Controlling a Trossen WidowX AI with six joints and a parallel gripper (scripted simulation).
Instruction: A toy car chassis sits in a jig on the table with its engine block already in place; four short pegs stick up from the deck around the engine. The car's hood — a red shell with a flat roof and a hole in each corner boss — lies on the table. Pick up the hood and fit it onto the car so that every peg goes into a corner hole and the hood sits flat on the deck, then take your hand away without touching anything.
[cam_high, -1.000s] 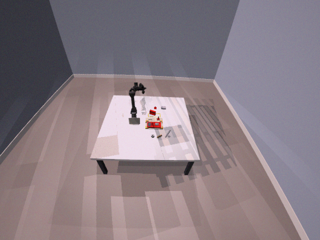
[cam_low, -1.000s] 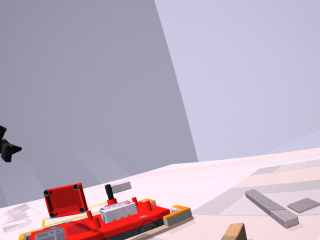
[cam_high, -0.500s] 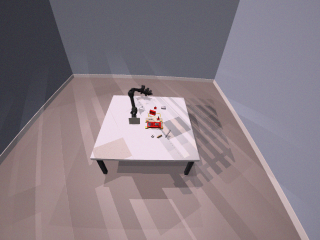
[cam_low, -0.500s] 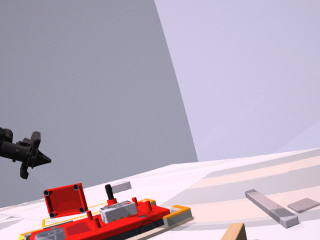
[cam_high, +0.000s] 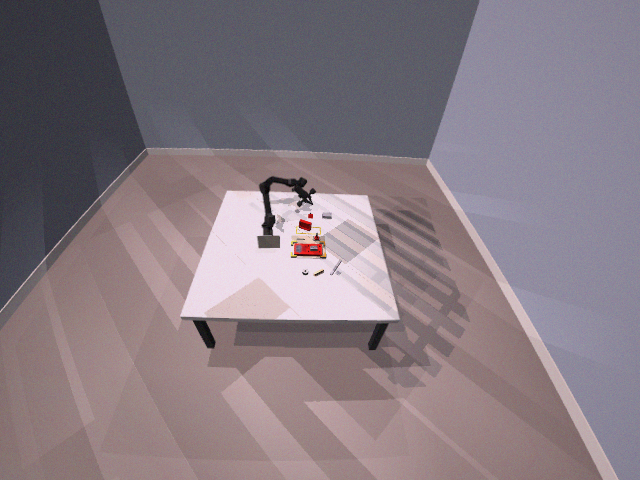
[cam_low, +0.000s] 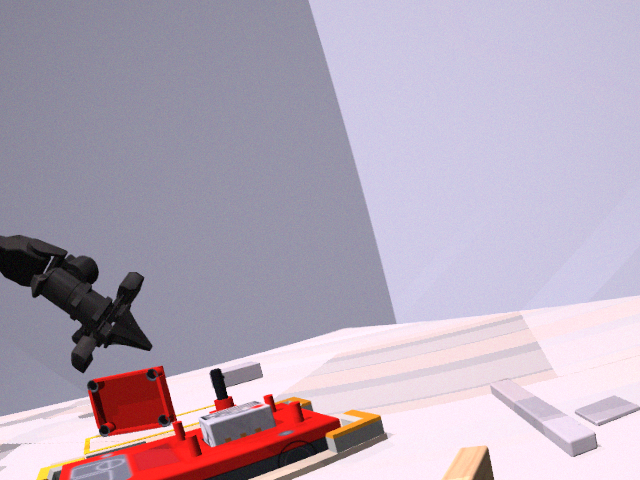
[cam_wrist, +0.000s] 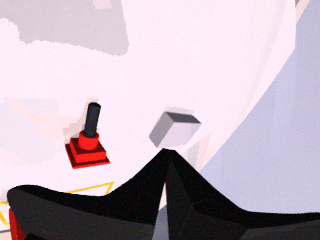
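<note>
Now: gripper tip 60 mm past the red hood, 200 mm to the left of it and 50 mm above it. The rest, counted from my gripper tip: yellow-cornered jig 20 mm behind, 420 mm to the right, 70 mm below; grey engine block 10 mm ahead, 450 mm to the right, 60 mm below; long grey bar 170 mm ahead, 600 mm to the right, 80 mm below.
</note>
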